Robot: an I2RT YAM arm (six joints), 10 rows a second.
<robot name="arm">
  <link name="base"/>
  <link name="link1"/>
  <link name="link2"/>
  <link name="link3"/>
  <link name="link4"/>
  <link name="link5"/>
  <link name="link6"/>
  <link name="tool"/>
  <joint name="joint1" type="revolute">
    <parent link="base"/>
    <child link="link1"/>
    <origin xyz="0 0 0.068" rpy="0 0 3.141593"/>
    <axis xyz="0 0 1"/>
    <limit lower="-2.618" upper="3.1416"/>
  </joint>
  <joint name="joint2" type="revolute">
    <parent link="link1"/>
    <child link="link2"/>
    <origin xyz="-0.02 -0.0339 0.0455" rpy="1.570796 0 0"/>
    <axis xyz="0 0 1"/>
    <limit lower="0" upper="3.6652"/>
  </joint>
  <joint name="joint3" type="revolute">
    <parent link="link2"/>
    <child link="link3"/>
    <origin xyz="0.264 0 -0.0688" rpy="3.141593 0 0"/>
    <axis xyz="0 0 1"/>
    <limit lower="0" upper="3.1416"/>
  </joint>
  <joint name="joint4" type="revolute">
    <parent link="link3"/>
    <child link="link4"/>
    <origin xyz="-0.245 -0.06 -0.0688" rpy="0 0 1.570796"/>
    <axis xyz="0 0 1"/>
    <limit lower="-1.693" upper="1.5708"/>
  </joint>
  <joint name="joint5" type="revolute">
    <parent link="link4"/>
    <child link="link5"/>
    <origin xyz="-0.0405 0.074 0.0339" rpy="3.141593 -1.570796 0"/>
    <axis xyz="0 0 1"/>
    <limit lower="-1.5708" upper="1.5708"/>
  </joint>
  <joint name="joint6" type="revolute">
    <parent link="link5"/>
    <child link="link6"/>
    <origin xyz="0 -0.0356 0.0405" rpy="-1.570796 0 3.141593"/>
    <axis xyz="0 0 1"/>
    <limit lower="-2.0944" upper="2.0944"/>
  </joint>
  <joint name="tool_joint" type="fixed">
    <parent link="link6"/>
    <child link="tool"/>
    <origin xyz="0 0 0" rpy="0 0 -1.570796"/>
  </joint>
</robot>
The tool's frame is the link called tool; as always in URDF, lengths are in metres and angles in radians.
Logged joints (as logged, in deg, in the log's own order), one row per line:
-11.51 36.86 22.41 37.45 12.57 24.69
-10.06 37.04 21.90 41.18 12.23 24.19
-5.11 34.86 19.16 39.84 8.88 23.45
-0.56 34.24 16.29 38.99 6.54 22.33
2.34 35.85 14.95 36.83 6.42 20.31
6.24 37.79 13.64 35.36 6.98 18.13
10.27 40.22 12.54 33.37 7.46 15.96
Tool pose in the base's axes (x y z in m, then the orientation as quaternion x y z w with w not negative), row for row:
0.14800 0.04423 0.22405 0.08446 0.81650 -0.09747 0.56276
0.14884 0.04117 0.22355 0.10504 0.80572 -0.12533 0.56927
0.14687 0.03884 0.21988 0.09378 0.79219 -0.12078 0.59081
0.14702 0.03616 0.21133 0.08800 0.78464 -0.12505 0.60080
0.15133 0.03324 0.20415 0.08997 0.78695 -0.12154 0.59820
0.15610 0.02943 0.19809 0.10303 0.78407 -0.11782 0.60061
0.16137 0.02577 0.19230 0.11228 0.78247 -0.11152 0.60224
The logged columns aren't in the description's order. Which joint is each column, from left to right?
Columns, left to right: joint4, joint2, joint3, joint5, joint6, joint1.
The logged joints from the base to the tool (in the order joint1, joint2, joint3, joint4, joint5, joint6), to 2 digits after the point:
24.69 36.86 22.41 -11.51 37.45 12.57
24.19 37.04 21.90 -10.06 41.18 12.23
23.45 34.86 19.16 -5.11 39.84 8.88
22.33 34.24 16.29 -0.56 38.99 6.54
20.31 35.85 14.95 2.34 36.83 6.42
18.13 37.79 13.64 6.24 35.36 6.98
15.96 40.22 12.54 10.27 33.37 7.46

